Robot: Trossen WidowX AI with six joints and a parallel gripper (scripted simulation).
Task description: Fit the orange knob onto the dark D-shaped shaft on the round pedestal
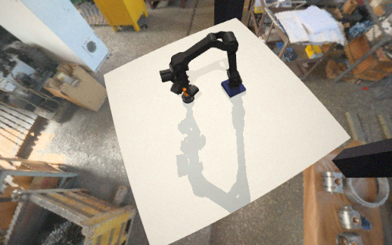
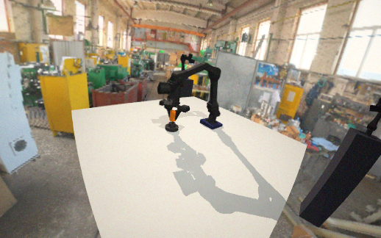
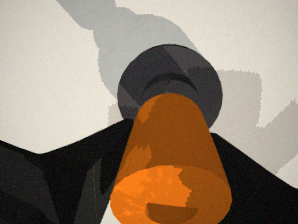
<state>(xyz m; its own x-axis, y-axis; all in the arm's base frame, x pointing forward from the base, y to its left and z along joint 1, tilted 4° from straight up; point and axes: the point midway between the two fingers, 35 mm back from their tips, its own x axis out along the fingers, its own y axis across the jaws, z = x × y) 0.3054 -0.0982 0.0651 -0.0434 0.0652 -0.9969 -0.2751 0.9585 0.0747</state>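
Right now the pedestal is 4 cm below my gripper tip. Round my gripper tip: orange knob 2 cm above.
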